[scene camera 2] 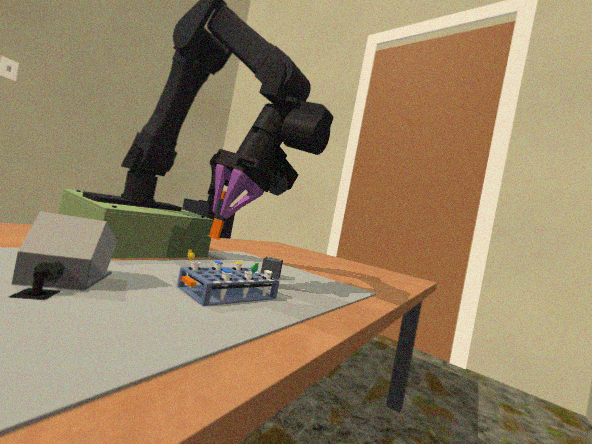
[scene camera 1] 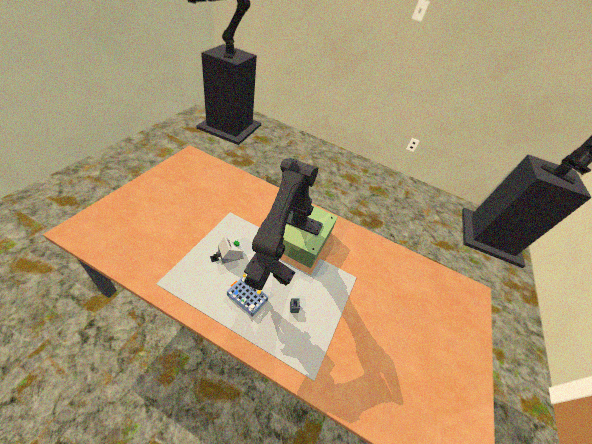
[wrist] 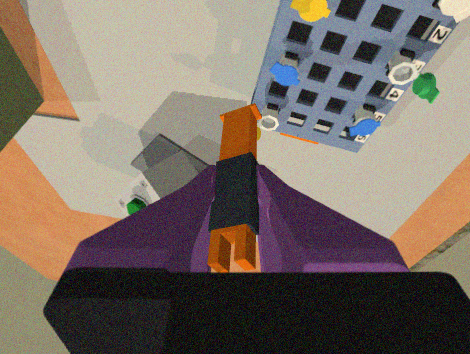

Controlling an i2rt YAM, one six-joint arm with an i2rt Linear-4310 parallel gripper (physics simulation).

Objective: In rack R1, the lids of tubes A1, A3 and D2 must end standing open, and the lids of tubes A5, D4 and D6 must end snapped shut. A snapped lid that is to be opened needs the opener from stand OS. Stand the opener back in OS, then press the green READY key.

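Where they show: gripper, fingertip midpoint: (scene camera 2: 219, 215) (wrist: 236, 177); arm's base, link origin: (scene camera 2: 137, 204) (scene camera 1: 299, 221).
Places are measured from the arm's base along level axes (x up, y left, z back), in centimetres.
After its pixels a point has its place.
Observation:
My gripper (wrist: 236, 177) {y -4.8, x 1.6, z -32.2 cm} (scene camera 2: 218, 216) {y -4.8, x 1.6, z -32.2 cm} is shut on the orange opener (wrist: 239, 135) {y -4.1, x -0.2, z -32.1 cm} (scene camera 2: 216, 228) {y -5.0, x -0.5, z -32.3 cm}, held in the air with its tip beside D6 in the wrist view. Rack R1 (wrist: 352, 145) {y -10.9, x -6.9, z -39.0 cm} (scene camera 2: 206, 292) {y -11.5, x -8.1, z -39.5 cm} (scene camera 1: 239, 301) {y -4.8, x -5.4, z -40.9 cm} stands at the upper right there. A1's white lid (wrist: 455, 7) {y -0.7, x -5.7, z -40.9 cm} (scene camera 2: 268, 274) {y -1.0, x -5.9, z -41.5 cm}, D2's yellow lid (wrist: 311, 7) {y -0.9, x -5.7, z -34.8 cm} (scene camera 2: 238, 263) {y -0.9, x -5.9, z -34.8 cm}, D4's blue lid (wrist: 285, 73) {y -4.5, x -5.7, z -33.8 cm} (scene camera 2: 218, 263) {y -5.2, x -5.8, z -34.5 cm} and A5's blue lid (wrist: 365, 126) {y -7.8, x -5.6, z -39.0 cm} (scene camera 2: 227, 271) {y -8.2, x -5.6, z -39.3 cm} lie over their tubes; whether snapped I cannot tell. A3's green lid (wrist: 426, 87) {y -4.1, x -4.6, z -40.9 cm} (scene camera 2: 254, 268) {y -4.5, x -5.0, z -41.1 cm} and D6's yellow lid (scene camera 2: 191, 255) {y -8.9, x -4.9, z -32.4 cm} stand open.
The dark opener stand OS (scene camera 1: 295, 305) {y 13.1, x -9.3, z -31.8 cm} (scene camera 2: 272, 267) {y 11.8, x -7.6, z -33.5 cm} is empty, right of the rack. A grey console (scene camera 2: 65, 250) {y -22.1, x -5.5, z -26.3 cm} (wrist: 170, 175) {y -16.1, x -6.3, z -24.0 cm} bears the green READY key (scene camera 1: 236, 243) {y -18.2, x -2.8, z -21.7 cm} (wrist: 136, 206) {y -17.2, x -3.3, z -21.4 cm}. A small black device (scene camera 1: 215, 257) {y -24.4, x -9.8, z -27.4 cm} (scene camera 2: 47, 272) {y -23.9, x -7.6, z -27.7 cm} stands beside it. The green base box (scene camera 2: 150, 232) {y -2.9, x -4.8, z -11.7 cm} stands behind.

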